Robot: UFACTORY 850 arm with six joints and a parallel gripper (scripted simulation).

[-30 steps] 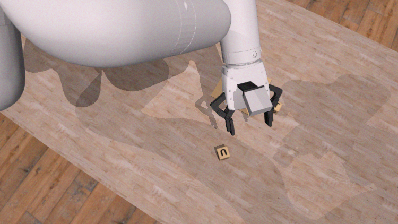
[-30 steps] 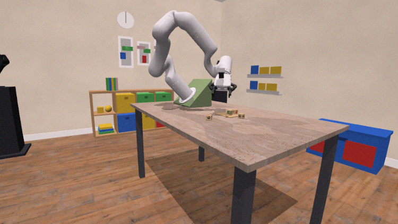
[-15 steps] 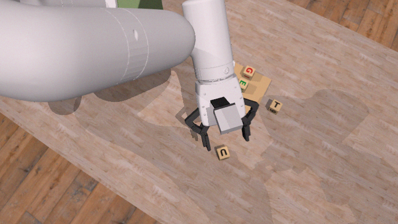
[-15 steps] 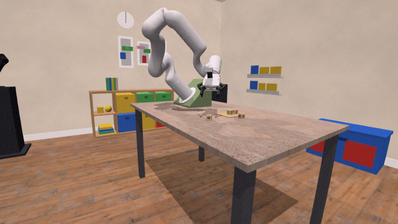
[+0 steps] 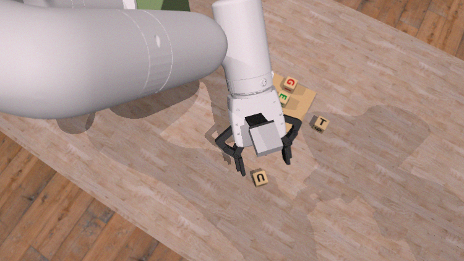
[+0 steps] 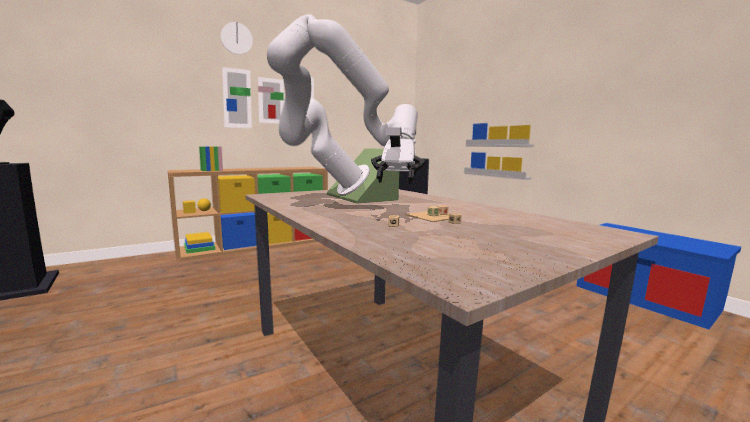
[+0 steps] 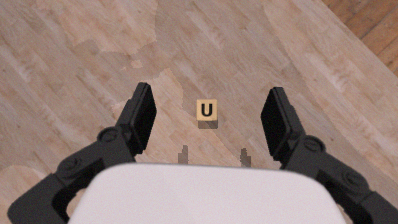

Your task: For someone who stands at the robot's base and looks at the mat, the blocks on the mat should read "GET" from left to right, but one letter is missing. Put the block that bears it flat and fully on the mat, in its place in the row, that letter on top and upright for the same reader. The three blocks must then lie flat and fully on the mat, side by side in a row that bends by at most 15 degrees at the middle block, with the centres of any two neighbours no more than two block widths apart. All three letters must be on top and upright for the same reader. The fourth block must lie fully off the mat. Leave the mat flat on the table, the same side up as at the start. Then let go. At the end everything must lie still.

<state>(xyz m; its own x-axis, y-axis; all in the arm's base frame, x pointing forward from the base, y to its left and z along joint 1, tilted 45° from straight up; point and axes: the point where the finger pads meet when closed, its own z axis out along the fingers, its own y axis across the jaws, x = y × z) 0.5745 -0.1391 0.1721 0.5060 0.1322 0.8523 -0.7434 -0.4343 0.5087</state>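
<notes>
The block lies 80 mm ahead of my hand, 200 mm to the left of it and 130 mm below it. Round my hand: tan mat: 40 mm behind, 210 mm to the left, 140 mm below.
</notes>
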